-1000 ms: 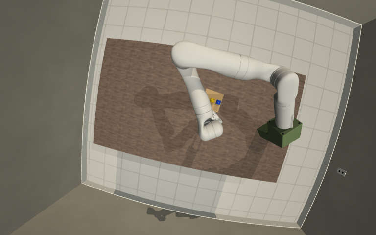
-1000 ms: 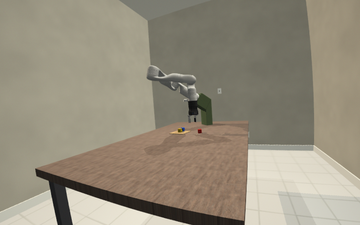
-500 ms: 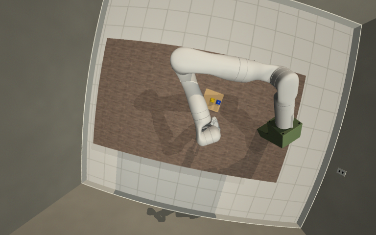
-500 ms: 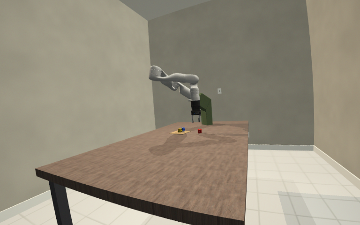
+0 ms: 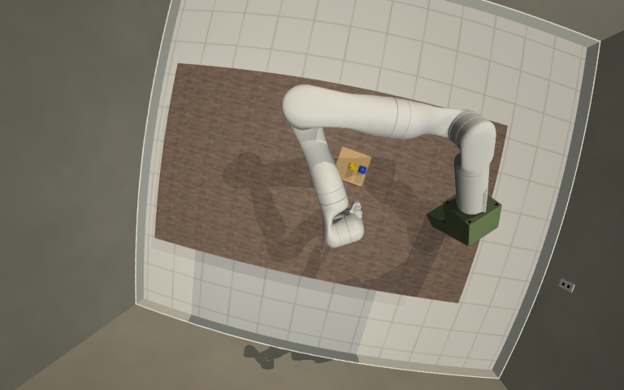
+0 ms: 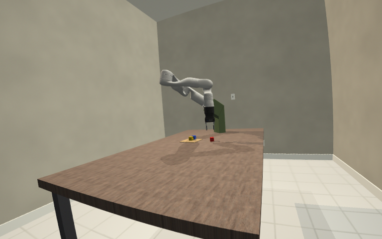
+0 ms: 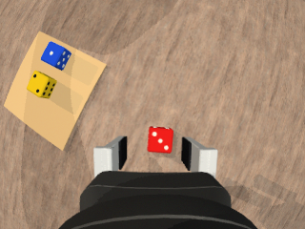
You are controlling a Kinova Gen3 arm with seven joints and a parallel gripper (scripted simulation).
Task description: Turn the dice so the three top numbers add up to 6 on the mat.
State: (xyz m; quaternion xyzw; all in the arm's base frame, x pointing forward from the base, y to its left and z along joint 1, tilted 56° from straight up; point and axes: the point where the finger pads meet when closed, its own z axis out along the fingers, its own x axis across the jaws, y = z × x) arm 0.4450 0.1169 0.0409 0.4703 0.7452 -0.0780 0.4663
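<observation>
The red die is 1 cm to the left of my hand and 9 cm below it. The rest, counted from my hand: yellow die: 4 cm behind, 17 cm to the right, 9 cm below; blue die: 9 cm behind, 16 cm to the right, 9 cm below; tan mat: 4 cm behind, 17 cm to the right, 10 cm below.
</observation>
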